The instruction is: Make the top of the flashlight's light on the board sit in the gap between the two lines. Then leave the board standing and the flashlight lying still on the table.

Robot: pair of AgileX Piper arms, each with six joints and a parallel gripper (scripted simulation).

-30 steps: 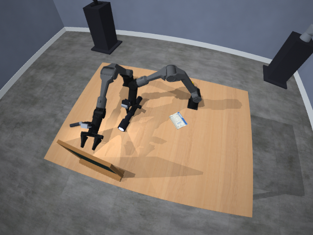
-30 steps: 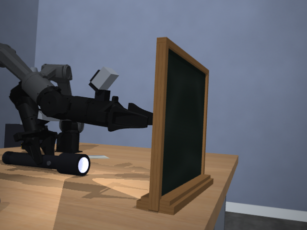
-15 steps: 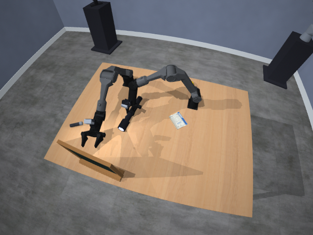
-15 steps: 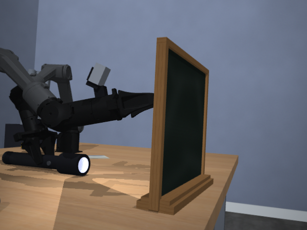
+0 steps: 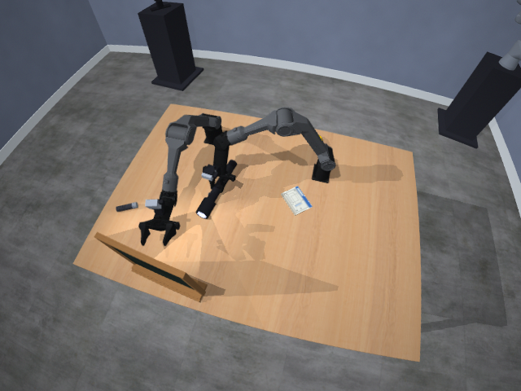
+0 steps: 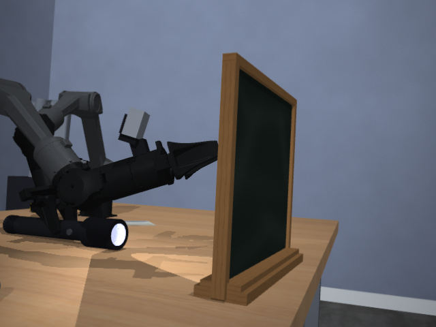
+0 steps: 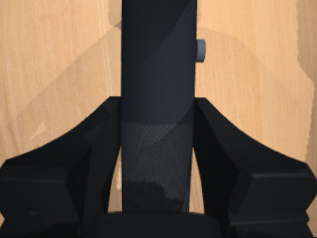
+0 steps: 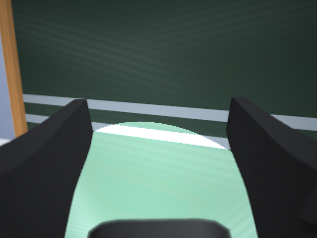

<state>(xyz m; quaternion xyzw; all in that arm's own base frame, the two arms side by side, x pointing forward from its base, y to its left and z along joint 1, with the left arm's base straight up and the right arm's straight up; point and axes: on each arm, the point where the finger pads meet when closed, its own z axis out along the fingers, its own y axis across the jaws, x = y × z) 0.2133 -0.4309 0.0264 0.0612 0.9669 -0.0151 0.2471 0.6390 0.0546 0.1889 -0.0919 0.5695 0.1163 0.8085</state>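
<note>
The wood-framed board is 7 cm ahead of my right hand, 3 cm to the left of it and 4 cm below it. Also, from my right hand: booklet (45 cm behind, 36 cm to the left, 19 cm below).
</note>
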